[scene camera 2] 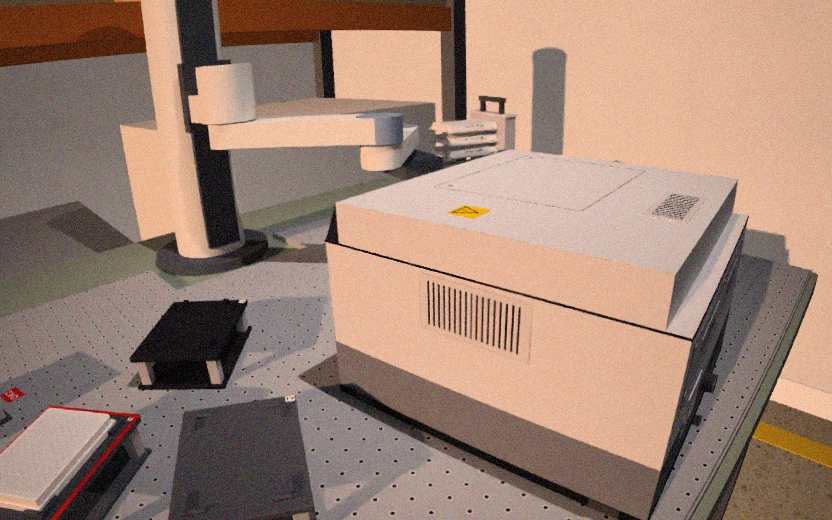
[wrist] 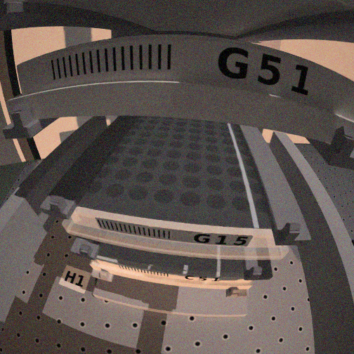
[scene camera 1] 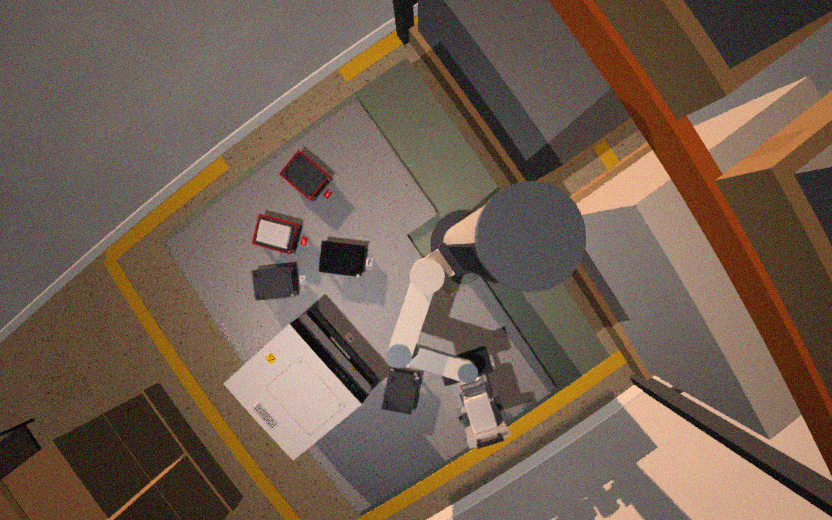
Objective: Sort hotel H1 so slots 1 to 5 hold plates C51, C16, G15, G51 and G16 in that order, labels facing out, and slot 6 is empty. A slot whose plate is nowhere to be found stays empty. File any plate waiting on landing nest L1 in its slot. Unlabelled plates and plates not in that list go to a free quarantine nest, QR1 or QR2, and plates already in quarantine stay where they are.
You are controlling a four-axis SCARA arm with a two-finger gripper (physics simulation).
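My gripper is shut on plate G15, a finger along each long side, inside hotel H1. Plate G15 sits raised between two pairs of side brackets, label facing the camera. Plate C51 lies below it. Plate G51 is in a slot above. A white plate tops the stack; no label is readable there. A white plate lies on a red-rimmed nest. C16 and G16 cannot be made out.
A second red-rimmed nest, a black nest and a grey nest stand on the table. Another dark nest is beside the hotel, near a large white instrument. Their tags are too small to read.
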